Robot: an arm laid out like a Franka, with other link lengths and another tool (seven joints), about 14 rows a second.
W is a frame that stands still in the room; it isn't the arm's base.
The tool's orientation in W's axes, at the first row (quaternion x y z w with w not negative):
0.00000, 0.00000, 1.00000, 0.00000
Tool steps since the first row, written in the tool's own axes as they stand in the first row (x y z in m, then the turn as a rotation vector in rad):
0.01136, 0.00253, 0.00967, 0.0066, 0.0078, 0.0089
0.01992, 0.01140, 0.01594, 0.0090, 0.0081, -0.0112
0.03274, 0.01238, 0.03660, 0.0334, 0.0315, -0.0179
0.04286, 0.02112, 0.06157, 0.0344, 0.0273, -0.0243
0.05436, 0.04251, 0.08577, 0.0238, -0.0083, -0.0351
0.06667, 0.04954, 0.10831, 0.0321, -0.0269, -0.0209
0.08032, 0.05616, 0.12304, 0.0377, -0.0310, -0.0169
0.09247, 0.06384, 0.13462, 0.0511, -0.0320, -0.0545
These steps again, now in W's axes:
-0.01136, -0.00253, 0.00967, -0.0066, -0.0078, 0.0089
-0.01992, -0.01140, 0.01594, -0.0090, -0.0081, -0.0112
-0.03274, -0.01238, 0.03660, -0.0334, -0.0315, -0.0179
-0.04286, -0.02112, 0.06157, -0.0344, -0.0273, -0.0243
-0.05436, -0.04251, 0.08577, -0.0238, 0.0083, -0.0351
-0.06667, -0.04954, 0.10831, -0.0321, 0.0269, -0.0209
-0.08032, -0.05616, 0.12304, -0.0377, 0.0310, -0.0169
-0.09247, -0.06384, 0.13462, -0.0511, 0.0320, -0.0545

